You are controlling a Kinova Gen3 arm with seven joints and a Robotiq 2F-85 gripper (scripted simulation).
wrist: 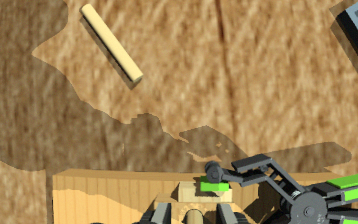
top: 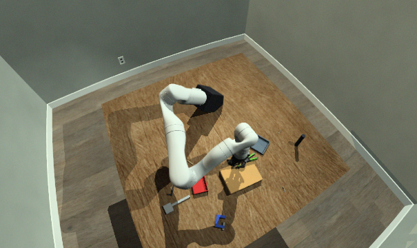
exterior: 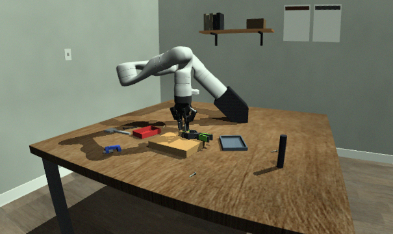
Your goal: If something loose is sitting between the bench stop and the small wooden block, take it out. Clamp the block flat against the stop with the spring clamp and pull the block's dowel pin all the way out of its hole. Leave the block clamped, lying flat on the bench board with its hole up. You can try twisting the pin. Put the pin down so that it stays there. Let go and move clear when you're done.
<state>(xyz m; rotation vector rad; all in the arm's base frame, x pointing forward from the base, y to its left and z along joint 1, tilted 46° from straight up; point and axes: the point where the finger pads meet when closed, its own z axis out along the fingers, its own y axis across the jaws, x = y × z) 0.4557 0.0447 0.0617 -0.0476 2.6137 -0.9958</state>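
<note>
Now: the dowel pin 2 cm below my hand. Also, from my hand: thin pale stick 12 cm behind, 7 cm below, 5 cm to the right; then small wooden block 4 cm below; then tan bench board 6 cm ahead, 5 cm below.
</note>
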